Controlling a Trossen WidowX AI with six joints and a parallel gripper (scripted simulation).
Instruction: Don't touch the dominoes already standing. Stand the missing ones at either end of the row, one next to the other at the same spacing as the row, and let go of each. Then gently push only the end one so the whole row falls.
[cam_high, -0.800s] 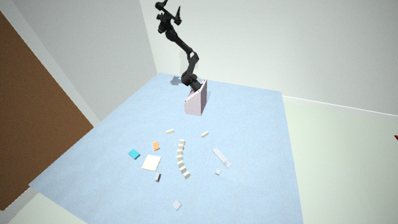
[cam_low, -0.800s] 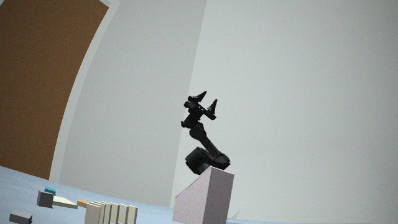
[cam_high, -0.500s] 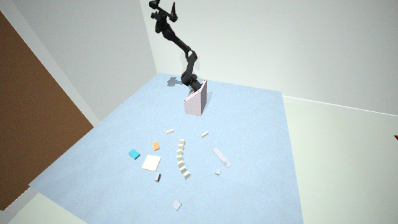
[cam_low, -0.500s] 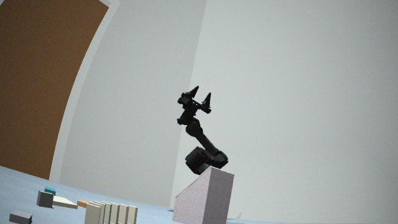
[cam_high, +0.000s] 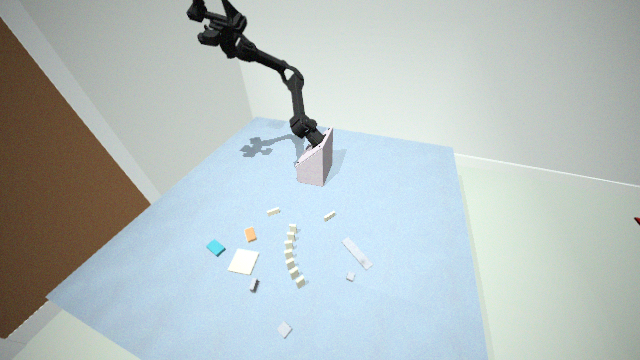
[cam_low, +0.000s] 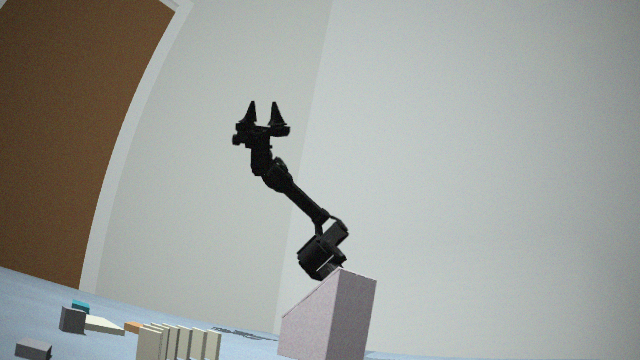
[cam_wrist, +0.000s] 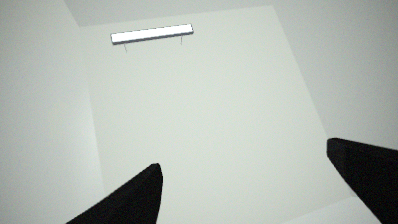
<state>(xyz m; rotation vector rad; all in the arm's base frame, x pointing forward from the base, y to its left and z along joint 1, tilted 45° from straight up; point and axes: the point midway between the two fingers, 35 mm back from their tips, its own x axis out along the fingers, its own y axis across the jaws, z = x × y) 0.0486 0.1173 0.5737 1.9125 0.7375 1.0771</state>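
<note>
Right now my gripper tip is 700 mm above the orange block, 340 mm short of it and 170 mm to the right of it. From my gripper tip the other things lie so: teal block: 700 mm below, 430 mm ahead, 80 mm to the left; cream plate: 700 mm below, 440 mm ahead, 200 mm to the left; grey strip: 700 mm below, 570 mm to the left, 290 mm ahead.
</note>
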